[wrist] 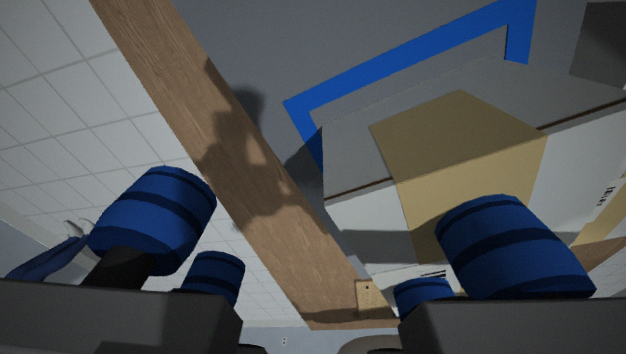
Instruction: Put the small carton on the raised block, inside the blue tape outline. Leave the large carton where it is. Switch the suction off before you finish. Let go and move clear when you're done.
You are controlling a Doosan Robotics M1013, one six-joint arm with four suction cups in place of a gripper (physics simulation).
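Places are measured from the arm's base along level axes (x back, y right, z up), in centimetres.
Where they show: end effector, tool point: [318, 240].
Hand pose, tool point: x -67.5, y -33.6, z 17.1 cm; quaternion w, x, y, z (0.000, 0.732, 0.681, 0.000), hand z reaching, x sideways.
Observation:
After its pixels a point has its place.
The small carton [465, 185] {x -72.8, y -27.9, z 18.4 cm}, white with tan tape, fills the right middle of the wrist view. My gripper [325, 260] {x -67.5, y -33.6, z 17.1 cm}, with four blue suction cups, is shut on its white top face; the exact contact is partly hidden. The blue tape outline [405, 57] {x -75.9, y -28.1, z 10.6 cm} shows on the grey surface of the raised block [220, 25] {x -78.0, y -38.6, z 10.6 cm} behind the carton. The carton's visible bottom edge lies inside the outline's inner edge and very close to the surface; whether it bears on it I cannot tell. The carton hides the rest of the outline. A dark grey box face [602, 45] {x -75.8, y -10.6, z 5.8 cm}, possibly the large carton, shows at the upper right.
A long wooden strip [190, 135] runs diagonally beside the grey surface, with shadows across it. A small light wooden piece [370, 300] {x -4.8, y -19.0, z -0.4 cm} is near its lower end. The tiled floor [55, 100] is at the left, with a blue object [47, 260] at the lower left.

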